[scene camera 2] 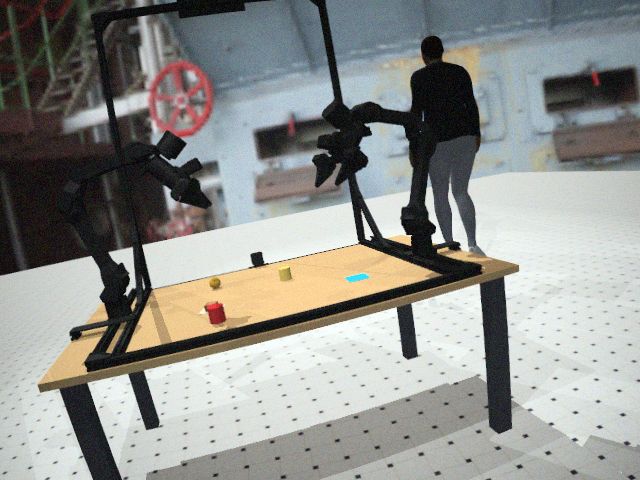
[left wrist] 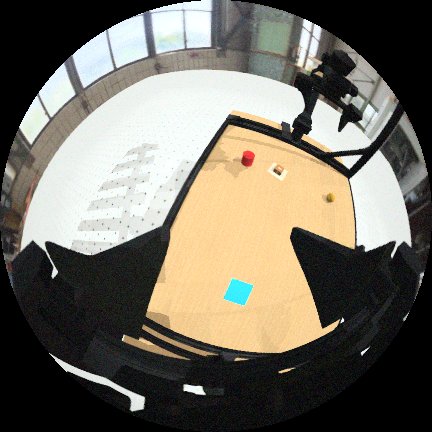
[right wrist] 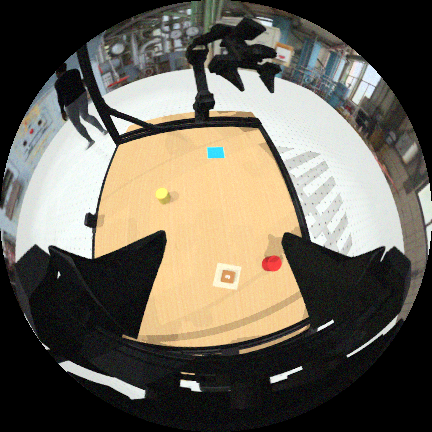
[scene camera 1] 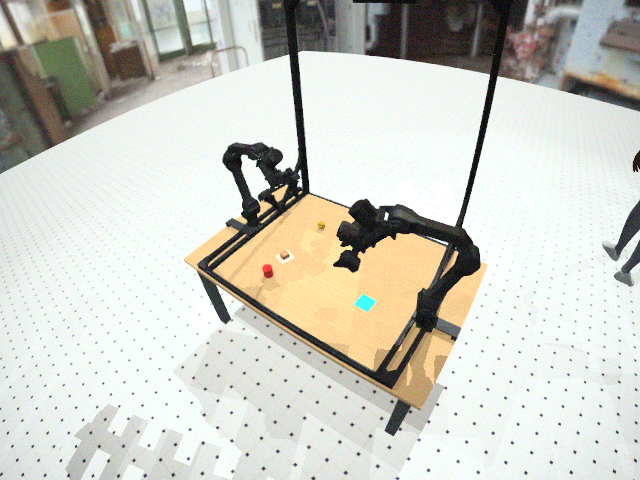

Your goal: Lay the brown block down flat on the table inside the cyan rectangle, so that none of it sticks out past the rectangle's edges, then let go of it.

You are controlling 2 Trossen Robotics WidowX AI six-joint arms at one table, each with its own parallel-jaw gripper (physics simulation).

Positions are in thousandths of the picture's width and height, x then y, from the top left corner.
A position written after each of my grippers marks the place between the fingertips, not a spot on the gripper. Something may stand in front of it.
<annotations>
My left gripper shows in scene camera 2 (509,389), in the left wrist view (541,538), in the right wrist view (598,212) and in scene camera 1 (527,532). My right gripper shows in scene camera 2 (327,430), in the left wrist view (749,279), in the right wrist view (524,550) and in scene camera 1 (454,428).
</annotations>
